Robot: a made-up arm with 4 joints.
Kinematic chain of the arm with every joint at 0, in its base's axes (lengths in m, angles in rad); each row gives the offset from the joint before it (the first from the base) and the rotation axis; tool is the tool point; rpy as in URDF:
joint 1: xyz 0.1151 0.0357 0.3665 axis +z
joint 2: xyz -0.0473 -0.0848 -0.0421 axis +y
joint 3: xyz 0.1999 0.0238 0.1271 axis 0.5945 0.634 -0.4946
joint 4: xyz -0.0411 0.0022 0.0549 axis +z
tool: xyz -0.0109 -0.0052 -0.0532 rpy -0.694 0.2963 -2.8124
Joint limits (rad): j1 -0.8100..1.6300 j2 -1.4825..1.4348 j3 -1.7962..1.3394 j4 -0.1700..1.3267
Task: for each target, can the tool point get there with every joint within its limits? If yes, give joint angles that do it. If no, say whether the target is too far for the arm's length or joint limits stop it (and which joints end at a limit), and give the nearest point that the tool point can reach.
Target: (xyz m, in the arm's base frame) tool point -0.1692 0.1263 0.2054
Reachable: no: joint limits stop it (at a limit: joint 2, joint 4) | nearest point -0.0561 0.0902 0.4841 | short by 0.303 m
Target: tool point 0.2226 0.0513 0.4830
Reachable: yes | joints 0.7512 -0.1256 0.4407 0.7441
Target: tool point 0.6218 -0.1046 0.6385
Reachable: no: too far | nearest point 0.2846 -0.0112 0.4506 | short by 0.397 m
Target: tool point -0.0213 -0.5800 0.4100
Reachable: no: too far | nearest point 0.0697 -0.1694 0.5122 | short by 0.433 m
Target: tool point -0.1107 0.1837 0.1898
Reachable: no: joint limits stop it (at a limit: joint 1, joint 4) | nearest point 0.1564 0.1844 0.1996 | short by 0.267 m
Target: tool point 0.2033 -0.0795 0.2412
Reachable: yes | joints -0.4433 1.1480 -0.0703 0.0442
